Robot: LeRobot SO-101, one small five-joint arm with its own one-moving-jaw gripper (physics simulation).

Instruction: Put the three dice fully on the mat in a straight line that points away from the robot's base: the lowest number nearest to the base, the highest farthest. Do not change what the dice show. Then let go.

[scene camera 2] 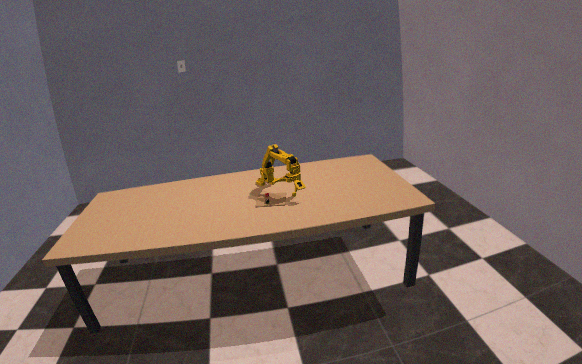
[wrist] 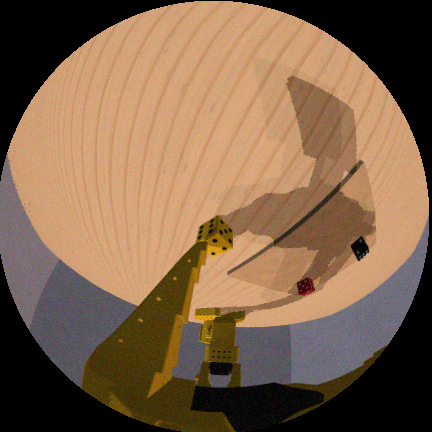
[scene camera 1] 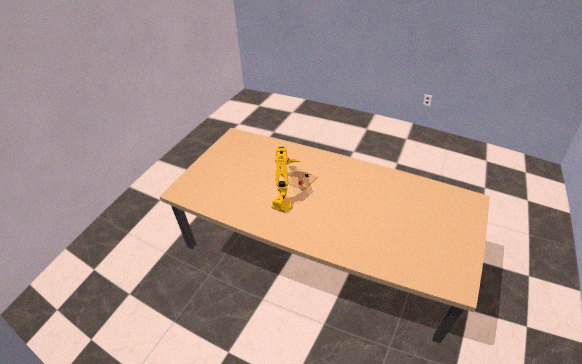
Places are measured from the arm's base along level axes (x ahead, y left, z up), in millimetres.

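Pixels of known places: end effector, tool point: (scene camera 2: pixel 295 191) (wrist: pixel 206 250); arm's base, origin of the base link: (scene camera 2: pixel 266 183) (wrist: pixel 224 311) (scene camera 1: pixel 283 203).
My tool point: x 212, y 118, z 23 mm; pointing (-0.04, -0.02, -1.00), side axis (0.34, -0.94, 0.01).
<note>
Ahead of a thing's pixels: the offset from my tool point to its top centre. Level surfaces: height alone.
A yellow die {dy -5, dx -5, dz -7 mm} (wrist: pixel 215 235) with black pips sits off the mat, at the tip of the fixed jaw in the wrist view. A red die {dy -135, dx -34, dz -3 mm} (scene camera 1: pixel 300 183) (scene camera 2: pixel 267 195) (wrist: pixel 305 286) and a black die {dy -142, dx +41, dz -3 mm} (scene camera 1: pixel 306 175) (scene camera 2: pixel 267 201) (wrist: pixel 359 248) are on the thin tan mat {dy -119, dx +5, dz -19 mm} (scene camera 1: pixel 310 181) (scene camera 2: pixel 261 204) (wrist: pixel 368 192). The red one is nearer the base. The gripper (scene camera 1: pixel 294 165) (scene camera 2: pixel 284 188) is fully open beside the mat, low by the yellow die; its moving jaw is swung out sideways. Whether the fixed jaw touches the yellow die is unclear. Top pips are too small to tell surely.
The yellow arm's base (scene camera 1: pixel 281 203) (wrist: pixel 221 340) stands on the wooden table {dz -23 mm} (scene camera 1: pixel 390 215) (scene camera 2: pixel 175 215) (wrist: pixel 150 125). The swung-out moving jaw reaches toward the mat side. Arm shadows lie across the mat and table.
</note>
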